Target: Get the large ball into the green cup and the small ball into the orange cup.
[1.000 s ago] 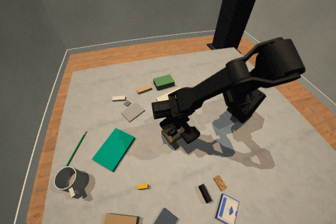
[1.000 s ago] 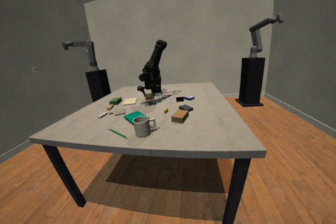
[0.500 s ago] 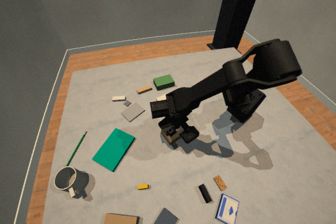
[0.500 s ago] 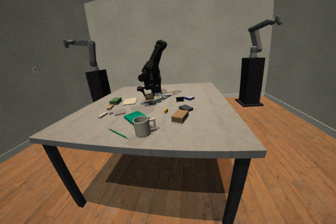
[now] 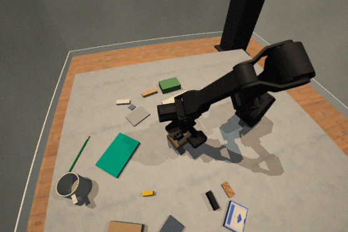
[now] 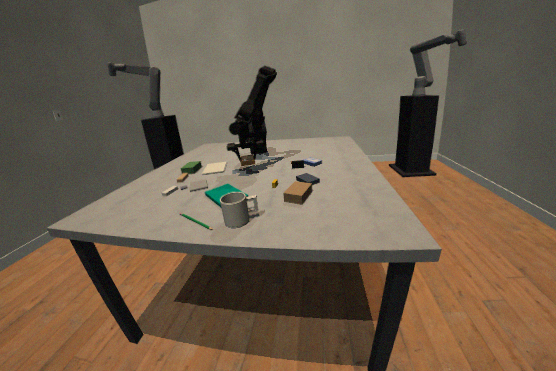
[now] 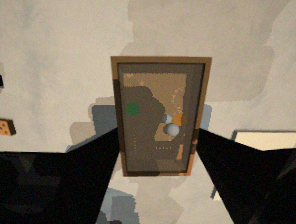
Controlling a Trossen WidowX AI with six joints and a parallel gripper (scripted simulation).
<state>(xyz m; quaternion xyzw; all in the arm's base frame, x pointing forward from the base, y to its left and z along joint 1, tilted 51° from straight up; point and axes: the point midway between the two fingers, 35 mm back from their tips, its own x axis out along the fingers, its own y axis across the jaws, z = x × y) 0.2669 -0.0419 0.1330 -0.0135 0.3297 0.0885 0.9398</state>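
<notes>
Right now the wooden puzzle is 3 cm below my hand and 1 cm ahead of it. The rest, counted from my hand: yellow block: 20 cm ahead, 16 cm to the left, 8 cm below; black block: 26 cm to the left, 7 cm below, 1 cm behind; cream pad: 22 cm to the right, 9 cm below, 6 cm behind.
</notes>
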